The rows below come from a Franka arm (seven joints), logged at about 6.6 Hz.
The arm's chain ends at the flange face. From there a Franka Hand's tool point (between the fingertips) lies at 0.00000 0.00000 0.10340 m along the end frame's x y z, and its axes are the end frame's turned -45 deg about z.
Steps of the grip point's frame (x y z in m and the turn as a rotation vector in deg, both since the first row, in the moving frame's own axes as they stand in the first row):
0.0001, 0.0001, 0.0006, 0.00, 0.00, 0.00
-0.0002, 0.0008, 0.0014, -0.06, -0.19, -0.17
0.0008, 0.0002, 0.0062, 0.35, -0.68, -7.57
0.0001, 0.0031, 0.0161, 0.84, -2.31, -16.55
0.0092, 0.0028, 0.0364, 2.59, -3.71, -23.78
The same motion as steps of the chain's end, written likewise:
0.0001, 0.0000, 0.0006, 0.00, 0.00, 0.00
0.0006, 0.0004, 0.0014, -0.18, -0.09, -0.17
0.0020, -0.0009, 0.0062, -0.23, -0.73, -7.57
0.0060, -0.0003, 0.0162, -1.04, -2.23, -16.55
0.0160, -0.0076, 0.0367, -0.79, -4.45, -23.78

